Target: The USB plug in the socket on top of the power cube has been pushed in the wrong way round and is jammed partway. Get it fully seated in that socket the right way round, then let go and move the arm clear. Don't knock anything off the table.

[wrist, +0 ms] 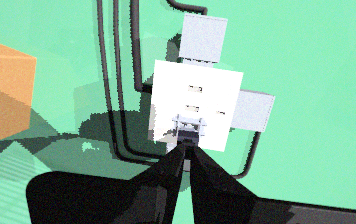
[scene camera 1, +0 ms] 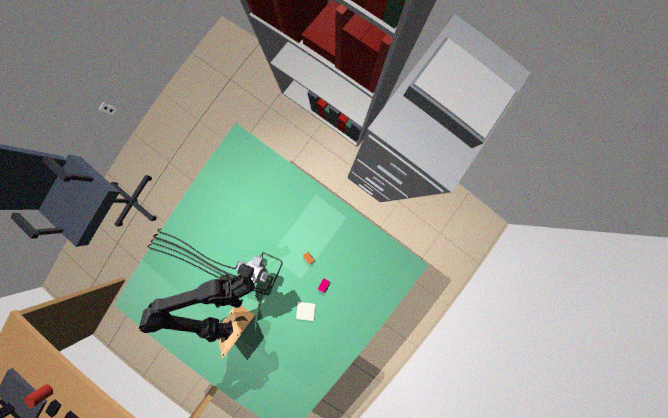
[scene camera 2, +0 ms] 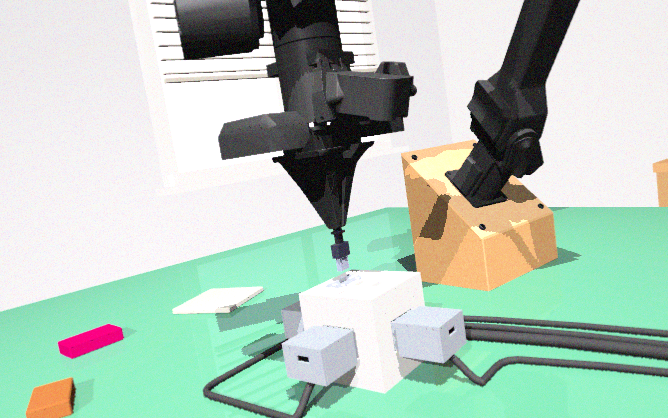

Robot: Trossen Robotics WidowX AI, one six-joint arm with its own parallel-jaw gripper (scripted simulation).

Labels:
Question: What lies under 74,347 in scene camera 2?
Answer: A pink block.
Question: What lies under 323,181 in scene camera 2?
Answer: My gripper.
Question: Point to a white power cube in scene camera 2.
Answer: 368,305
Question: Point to a white flat card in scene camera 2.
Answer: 220,300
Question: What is my gripper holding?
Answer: A USB plug.

